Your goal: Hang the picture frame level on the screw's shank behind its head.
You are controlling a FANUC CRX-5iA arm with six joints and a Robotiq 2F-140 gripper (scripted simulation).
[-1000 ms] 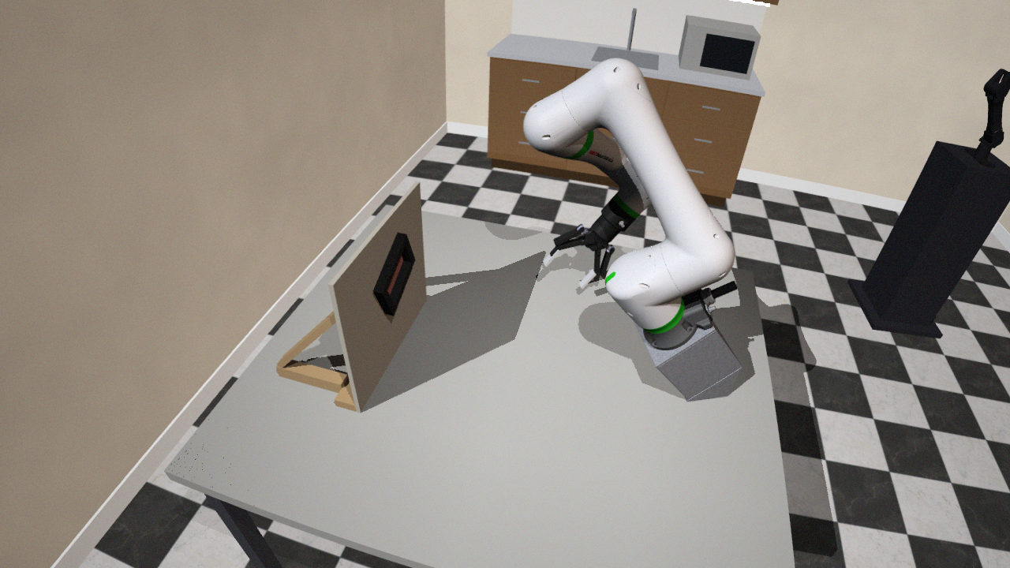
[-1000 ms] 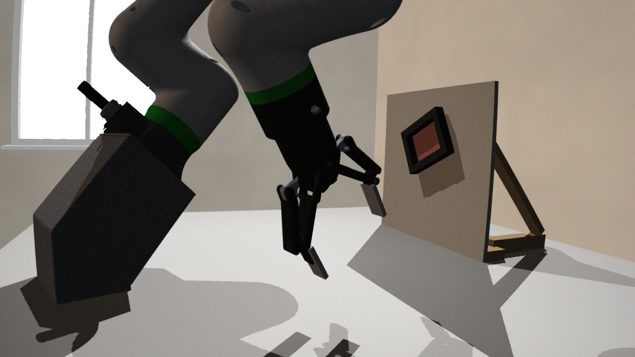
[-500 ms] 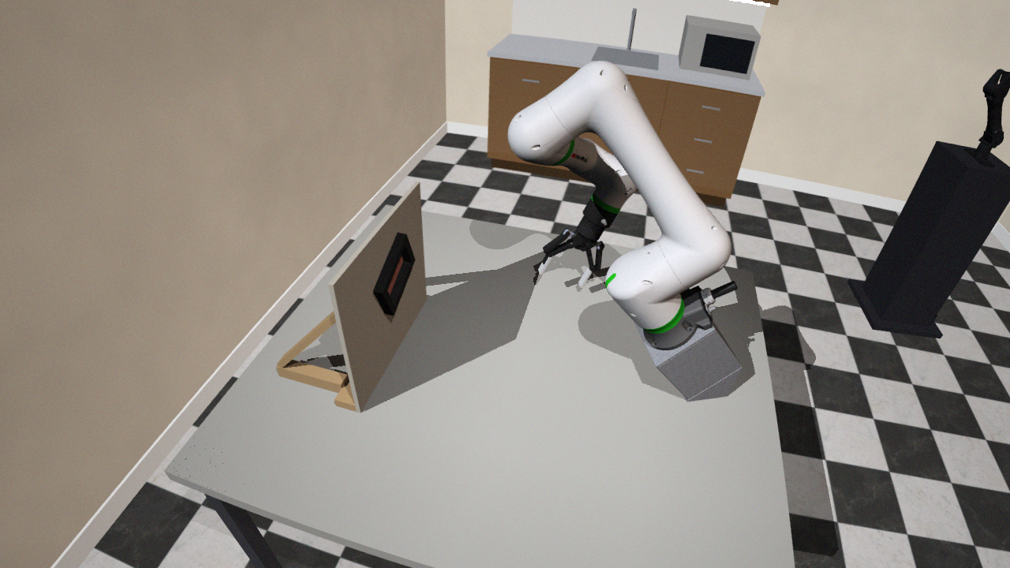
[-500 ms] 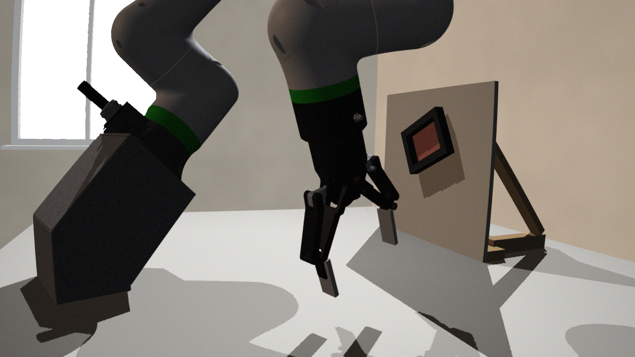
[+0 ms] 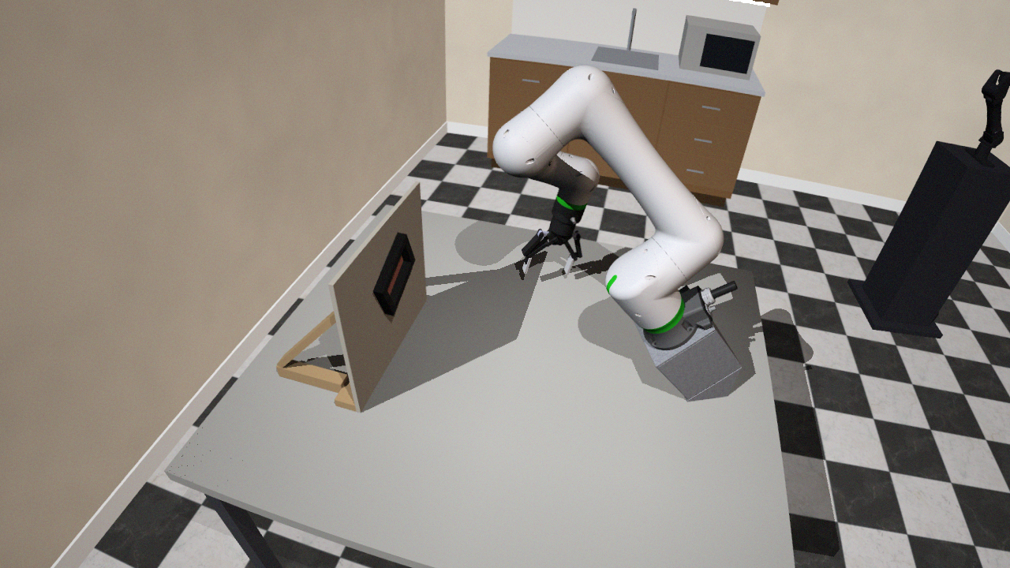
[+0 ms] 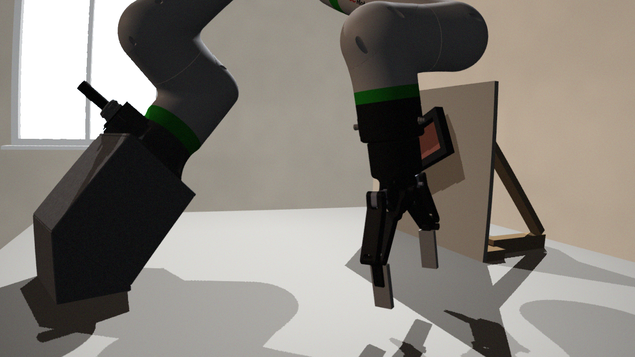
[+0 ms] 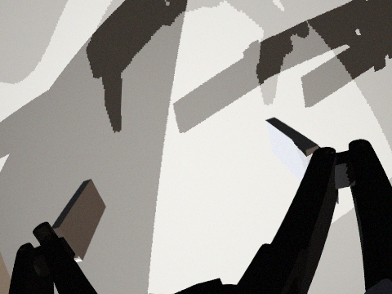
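The black picture frame is 37 cm ahead of my hand, 39 cm to the left of it and 21 cm above it. The rest, counted from my hand: tan board: 39 cm ahead, 39 cm to the left, 15 cm above.
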